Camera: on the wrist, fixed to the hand. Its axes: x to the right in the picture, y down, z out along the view.
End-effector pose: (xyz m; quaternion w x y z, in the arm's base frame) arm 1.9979 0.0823 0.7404 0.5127 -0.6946 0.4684 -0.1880
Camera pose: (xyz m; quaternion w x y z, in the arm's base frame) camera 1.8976 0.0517 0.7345 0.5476 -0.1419 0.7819 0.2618
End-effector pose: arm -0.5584 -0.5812 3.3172 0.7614 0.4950 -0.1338 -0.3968
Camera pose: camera -0.4953 -0.4975 3.3244 0.7860 0.2527 -0.5104 0.2405
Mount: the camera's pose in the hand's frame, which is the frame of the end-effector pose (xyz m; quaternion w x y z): -0.0221 0.0523 -0.0884 0.6964 0.0380 -0.0641 0.7138
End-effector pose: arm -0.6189 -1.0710 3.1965 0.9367 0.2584 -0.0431 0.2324
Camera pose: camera -0.6659 -0.9959 3.1401 0.4738 0.1997 -0.2657 0.8155
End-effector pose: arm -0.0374 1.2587 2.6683 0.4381 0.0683 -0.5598 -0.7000
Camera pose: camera 0.0559 1.2105 2.6715 0.7663 -0.3802 -0.4933 -0.1579
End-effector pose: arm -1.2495 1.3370 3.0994 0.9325 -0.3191 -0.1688 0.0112
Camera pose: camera -1.2373 1.3235 2.9959 0.6427 -0.3066 0.0509 0.7003
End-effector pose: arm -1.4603 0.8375 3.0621 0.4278 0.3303 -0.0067 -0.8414
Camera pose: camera -1.3641 0.8443 3.0205 0.8855 0.1875 -0.2998 -0.3015
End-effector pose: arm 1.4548 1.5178 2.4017 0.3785 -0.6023 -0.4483 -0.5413
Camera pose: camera 1.4766 1.4154 2.3926 0.6441 -0.7597 0.0729 -0.0511
